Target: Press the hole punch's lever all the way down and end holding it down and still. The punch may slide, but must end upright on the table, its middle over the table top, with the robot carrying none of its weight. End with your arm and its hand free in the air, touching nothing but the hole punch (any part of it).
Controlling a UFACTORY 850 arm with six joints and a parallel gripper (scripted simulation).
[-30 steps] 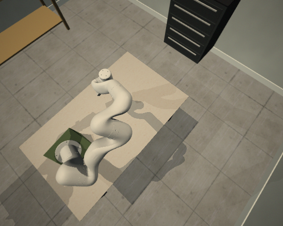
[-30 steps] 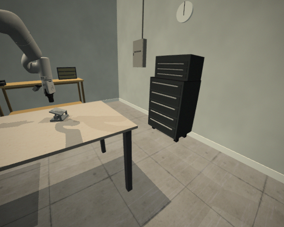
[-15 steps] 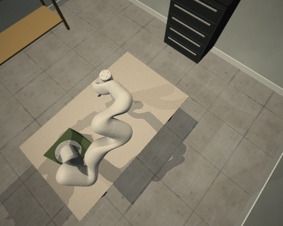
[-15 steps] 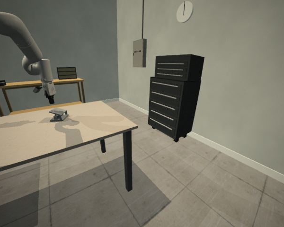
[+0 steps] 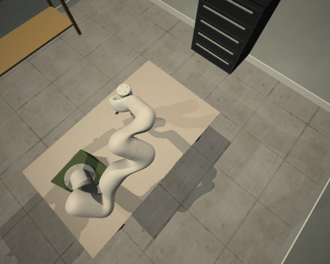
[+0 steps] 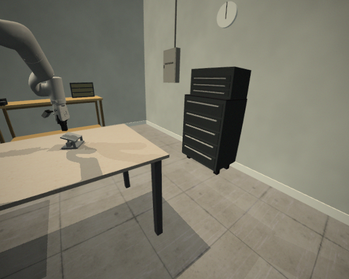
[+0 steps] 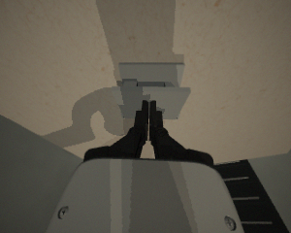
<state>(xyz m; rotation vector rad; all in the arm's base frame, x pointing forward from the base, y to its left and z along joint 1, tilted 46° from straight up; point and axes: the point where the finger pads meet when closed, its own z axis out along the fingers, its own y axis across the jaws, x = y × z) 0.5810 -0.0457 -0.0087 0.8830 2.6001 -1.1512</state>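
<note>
Right now the grey hole punch is 3 cm ahead of my hand, 2 cm to the right of it and 9 cm below it.
</note>
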